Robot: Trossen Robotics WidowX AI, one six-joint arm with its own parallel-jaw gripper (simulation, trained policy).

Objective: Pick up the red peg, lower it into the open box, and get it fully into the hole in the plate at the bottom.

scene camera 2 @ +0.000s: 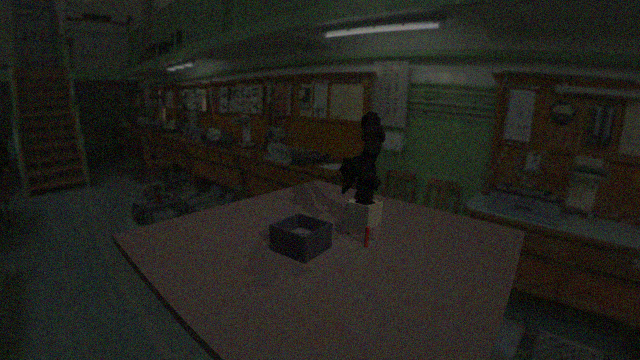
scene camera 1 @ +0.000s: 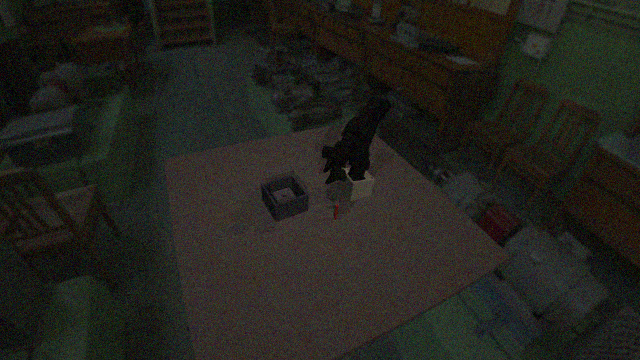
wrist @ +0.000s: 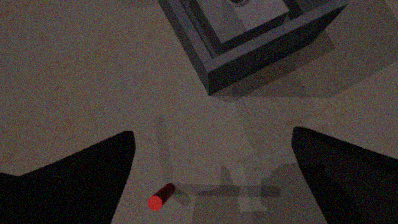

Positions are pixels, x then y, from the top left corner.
Scene:
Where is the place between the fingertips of my gripper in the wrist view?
At 213,138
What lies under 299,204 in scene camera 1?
A dark box.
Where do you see a dark box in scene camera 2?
302,248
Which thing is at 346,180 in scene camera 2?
My gripper.

